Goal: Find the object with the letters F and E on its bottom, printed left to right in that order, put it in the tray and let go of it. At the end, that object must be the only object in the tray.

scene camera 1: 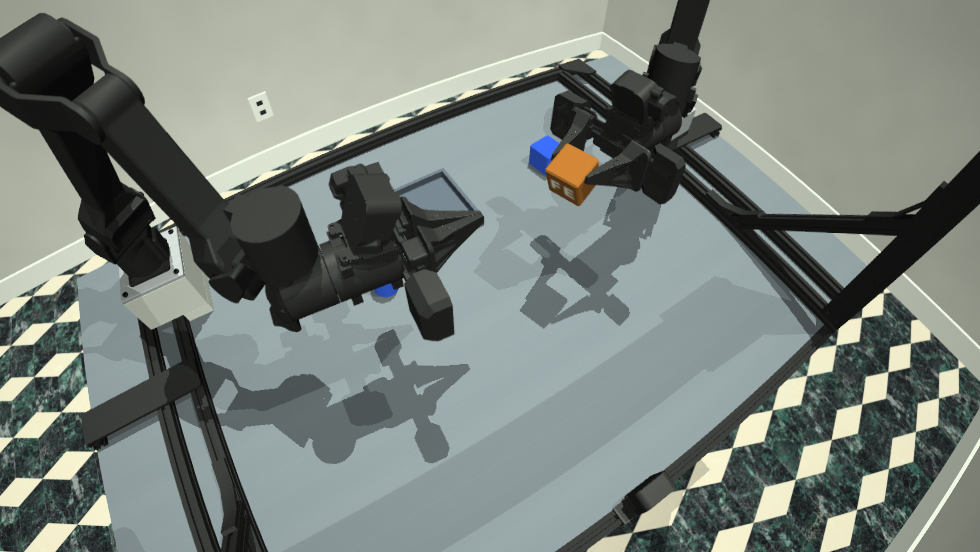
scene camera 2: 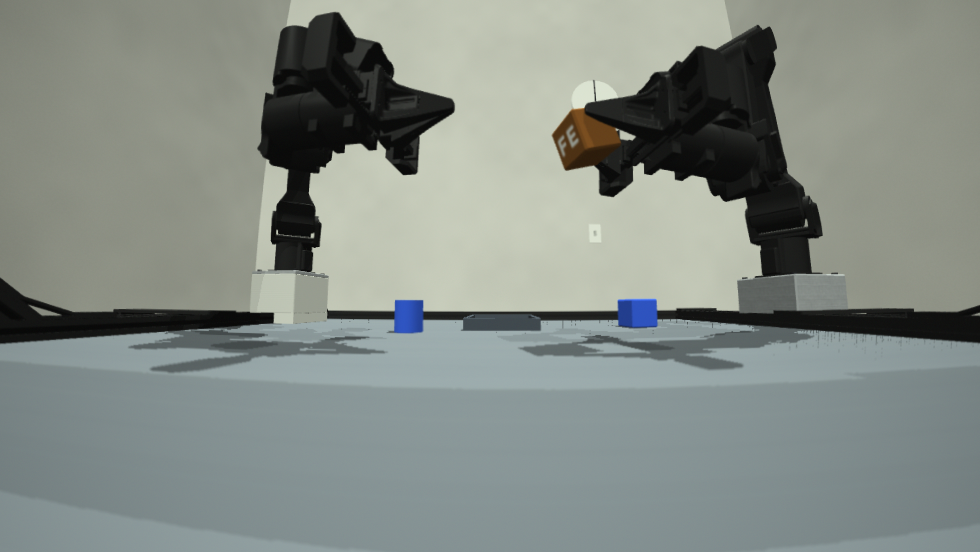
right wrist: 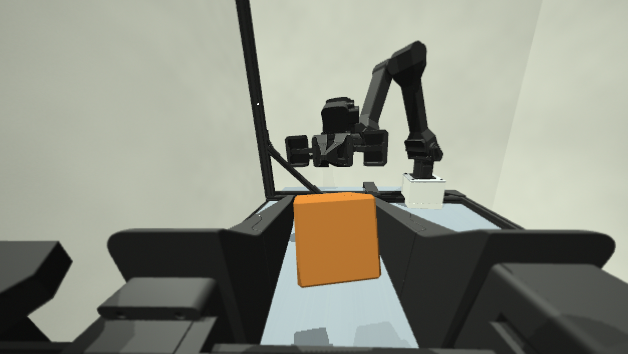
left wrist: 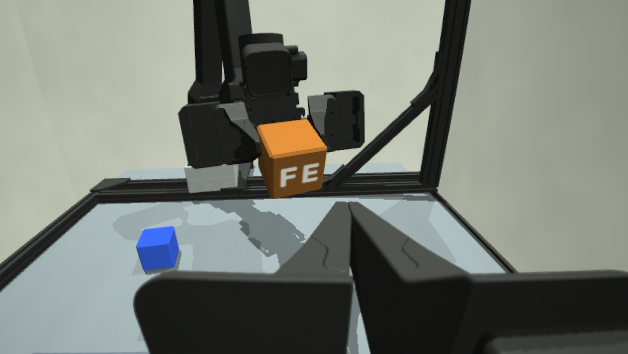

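Seen in the pictures: left gripper, fingertip midpoint: (scene camera 1: 482, 216) (scene camera 2: 454, 105) (right wrist: 323, 157) (left wrist: 345, 212); right gripper, fingertip midpoint: (scene camera 1: 568, 168) (scene camera 2: 575, 124) (right wrist: 329, 201) (left wrist: 291, 143); left arm's base, origin of the base link: (scene camera 1: 148, 262) (scene camera 2: 292, 273) (right wrist: 422, 176); right arm's base, origin of the base link: (scene camera 2: 787, 277).
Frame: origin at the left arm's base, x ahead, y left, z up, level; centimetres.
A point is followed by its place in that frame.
An orange cube (scene camera 1: 570, 164) @(x 52.7, y -24.4, z 13.1 cm) (scene camera 2: 586, 140) @(x 52.9, y -27.0, z 9.3 cm) (left wrist: 292, 160) @(x 50.8, y -24.6, z 11.8 cm) (right wrist: 337, 240) @(x 55.5, y -23.6, z 11.7 cm) is held high above the table, tilted. White letters F E, reading left to right, show on its face pointing away from the right gripper. My right gripper (scene camera 1: 572, 168) @(x 52.5, y -24.5, z 12.6 cm) (right wrist: 329, 201) @(x 52.5, y -24.5, z 12.6 cm) is shut on this cube. My left gripper (scene camera 1: 481, 218) @(x 40.1, y -27.1, z 13.7 cm) (scene camera 2: 452, 106) @(x 40.1, y -27.1, z 13.7 cm) (left wrist: 345, 212) @(x 40.1, y -27.1, z 13.7 cm) is shut and empty, in the air facing the cube. The tray (scene camera 1: 458, 189) @(x 48.5, y -3.4, z -8.2 cm) (scene camera 2: 501, 322) @(x 43.8, y -11.0, z -8.7 cm) is partly hidden by the left gripper in scene camera 1; no object shows in its visible part.
A blue cube (scene camera 1: 540, 156) @(x 63.7, y -4.5, z -6.3 cm) (scene camera 2: 637, 313) @(x 64.9, y -6.1, z -7.7 cm) (left wrist: 157, 248) @(x 63.7, y -4.7, z -6.2 cm) stands on the table, right of the tray. A blue cylinder (scene camera 1: 385, 290) @(x 30.5, y -15.9, z -8.2 cm) (scene camera 2: 408, 316) @(x 31.8, y -15.9, z -7.8 cm) stands left of the tray in scene camera 2, partly hidden under the left arm in scene camera 1. Dark frame rails border the table.
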